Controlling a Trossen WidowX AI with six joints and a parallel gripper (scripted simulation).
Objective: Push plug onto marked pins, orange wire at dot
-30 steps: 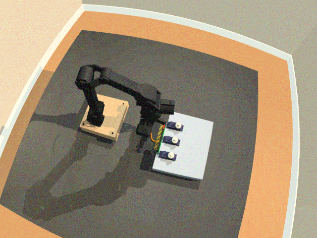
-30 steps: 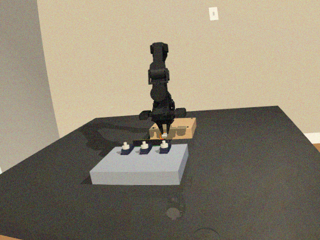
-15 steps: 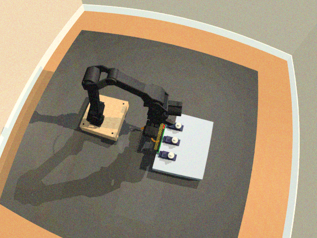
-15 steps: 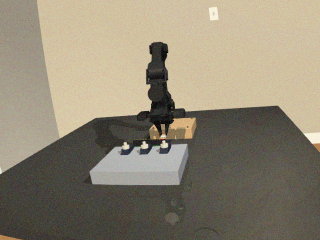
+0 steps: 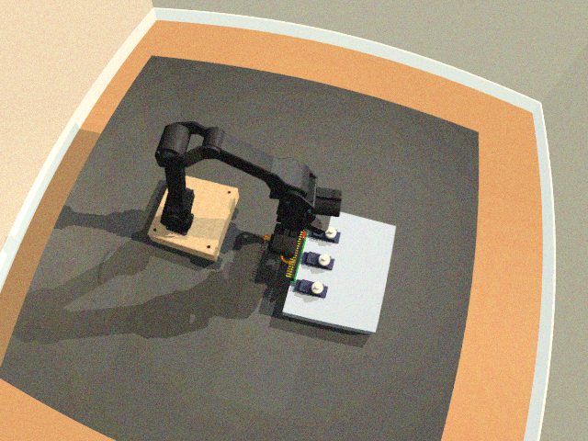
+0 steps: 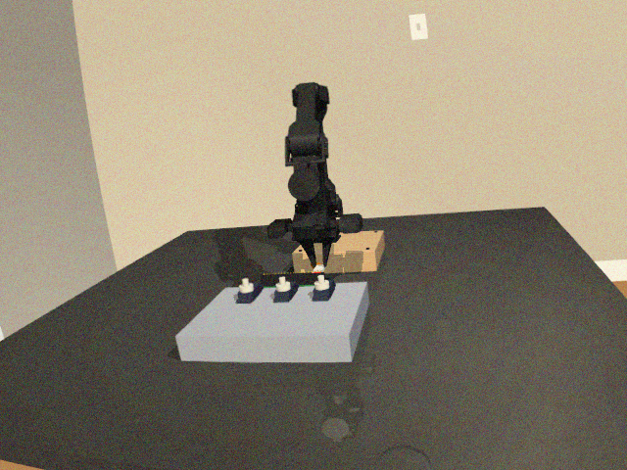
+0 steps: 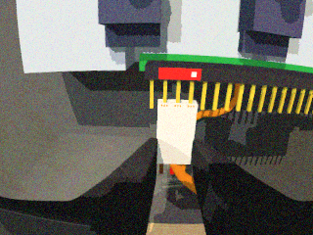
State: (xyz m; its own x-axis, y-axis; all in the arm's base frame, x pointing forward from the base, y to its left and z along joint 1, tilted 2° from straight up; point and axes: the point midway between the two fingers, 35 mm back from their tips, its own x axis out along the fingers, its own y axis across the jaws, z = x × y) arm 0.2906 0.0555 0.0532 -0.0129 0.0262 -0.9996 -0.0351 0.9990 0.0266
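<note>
My gripper tip is 4 cm short of the red band. The rest, counted from my gripper tip: servo: 9 cm ahead, 5 cm to the right, 3 cm below; grey holder: 20 cm ahead, 5 cm below, 4 cm to the right.
</note>
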